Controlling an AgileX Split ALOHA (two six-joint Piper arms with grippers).
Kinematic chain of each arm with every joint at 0, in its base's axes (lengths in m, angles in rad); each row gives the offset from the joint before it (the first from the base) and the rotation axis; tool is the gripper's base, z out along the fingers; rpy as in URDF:
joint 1: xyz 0 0 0.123 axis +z
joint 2: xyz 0 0 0 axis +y
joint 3: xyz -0.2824 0 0.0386 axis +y
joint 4: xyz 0.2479 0 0.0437 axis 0.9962 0 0.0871
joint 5: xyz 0 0 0 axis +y
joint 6: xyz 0.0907 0 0.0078 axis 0.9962 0 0.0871
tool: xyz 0 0 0 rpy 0 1.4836 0
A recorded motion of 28 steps. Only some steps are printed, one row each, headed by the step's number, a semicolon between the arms.
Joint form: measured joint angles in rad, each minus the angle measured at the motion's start. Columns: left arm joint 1, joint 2, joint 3, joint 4, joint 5, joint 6; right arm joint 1, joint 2, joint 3, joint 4, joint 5, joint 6.
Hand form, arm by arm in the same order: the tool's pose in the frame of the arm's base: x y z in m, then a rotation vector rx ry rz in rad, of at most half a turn. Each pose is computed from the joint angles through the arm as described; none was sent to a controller.
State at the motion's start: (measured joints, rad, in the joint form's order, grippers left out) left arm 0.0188 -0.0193 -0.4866 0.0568 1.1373 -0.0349; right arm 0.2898 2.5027 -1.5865 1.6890 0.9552 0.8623
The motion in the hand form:
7: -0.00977 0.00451 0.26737 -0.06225 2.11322 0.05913; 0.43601 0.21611 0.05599 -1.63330 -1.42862 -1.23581
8: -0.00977 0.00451 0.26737 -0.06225 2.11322 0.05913; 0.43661 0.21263 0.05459 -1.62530 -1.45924 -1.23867
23: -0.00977 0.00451 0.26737 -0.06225 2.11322 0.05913; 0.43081 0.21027 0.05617 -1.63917 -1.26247 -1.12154
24: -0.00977 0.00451 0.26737 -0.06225 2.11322 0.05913; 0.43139 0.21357 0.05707 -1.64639 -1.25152 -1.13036
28: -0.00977 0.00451 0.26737 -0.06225 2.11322 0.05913; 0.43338 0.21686 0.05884 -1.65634 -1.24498 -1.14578
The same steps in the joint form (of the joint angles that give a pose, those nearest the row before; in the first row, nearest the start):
7: 0.0000 0.0000 0.0000 0.0000 0.0000 0.0000; 0.0228 0.0049 -0.0018 0.0478 -0.0343 -0.1959
8: 0.0000 0.0000 0.0000 0.0000 0.0000 0.0000; 0.0150 0.0062 -0.0018 0.0307 -0.0332 -0.2130
23: 0.0000 0.0000 0.0000 0.0000 0.0000 0.0000; 0.0047 0.0062 0.0144 0.0316 0.0520 -0.0415
24: 0.0000 0.0000 0.0000 0.0000 0.0000 0.0000; 0.0126 0.0062 0.0110 0.0483 0.0410 -0.0407
28: 0.0000 0.0000 0.0000 0.0000 0.0000 0.0000; 0.0201 0.0062 0.0020 0.0640 0.0239 -0.0407

